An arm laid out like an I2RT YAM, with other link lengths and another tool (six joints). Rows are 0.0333 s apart.
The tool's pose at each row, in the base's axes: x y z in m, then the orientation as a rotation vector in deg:
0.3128, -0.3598, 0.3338, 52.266, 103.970, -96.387
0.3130, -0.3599, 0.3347, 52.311, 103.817, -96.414
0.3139, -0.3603, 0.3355, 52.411, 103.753, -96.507
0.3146, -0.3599, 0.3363, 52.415, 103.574, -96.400
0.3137, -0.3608, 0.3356, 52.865, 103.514, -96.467
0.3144, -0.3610, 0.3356, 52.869, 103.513, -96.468
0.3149, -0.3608, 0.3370, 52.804, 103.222, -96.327
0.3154, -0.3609, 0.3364, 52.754, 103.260, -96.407
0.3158, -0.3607, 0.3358, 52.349, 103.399, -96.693
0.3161, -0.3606, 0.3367, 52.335, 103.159, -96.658
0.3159, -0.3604, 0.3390, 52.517, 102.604, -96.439
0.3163, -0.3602, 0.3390, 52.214, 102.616, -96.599
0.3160, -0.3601, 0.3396, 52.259, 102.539, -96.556
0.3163, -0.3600, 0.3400, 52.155, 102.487, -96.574
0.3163, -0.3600, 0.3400, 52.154, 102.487, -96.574
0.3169, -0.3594, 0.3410, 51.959, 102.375, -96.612
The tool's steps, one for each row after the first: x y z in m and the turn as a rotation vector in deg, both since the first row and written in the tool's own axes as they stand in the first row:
-0.0008, -0.0004, 0.0000, 0.070, -0.055, 0.092
-0.0021, -0.0003, 0.0002, 0.177, -0.016, 0.114
-0.0031, -0.0003, -0.0003, 0.154, -0.127, 0.279
-0.0021, -0.0005, 0.0007, 0.341, 0.138, 0.419
-0.0026, 0.0000, 0.0009, 0.343, 0.141, 0.420
-0.0039, -0.0005, 0.0005, 0.306, -0.083, 0.649
-0.0038, 0.0002, 0.0006, 0.336, -0.085, 0.569
-0.0036, 0.0009, 0.0004, 0.377, -0.237, 0.212
-0.0044, 0.0006, 0.0002, 0.412, -0.386, 0.371
-0.0060, -0.0011, -0.0002, 0.463, -0.608, 0.876
-0.0062, -0.0008, -0.0005, 0.482, -0.780, 0.692
-0.0065, -0.0014, -0.0006, 0.486, -0.799, 0.774
-0.0069, -0.0014, -0.0008, 0.483, -0.895, 0.764
-0.0069, -0.0014, -0.0008, 0.483, -0.895, 0.764
-0.0080, -0.0016, -0.0015, 0.483, -1.081, 0.751

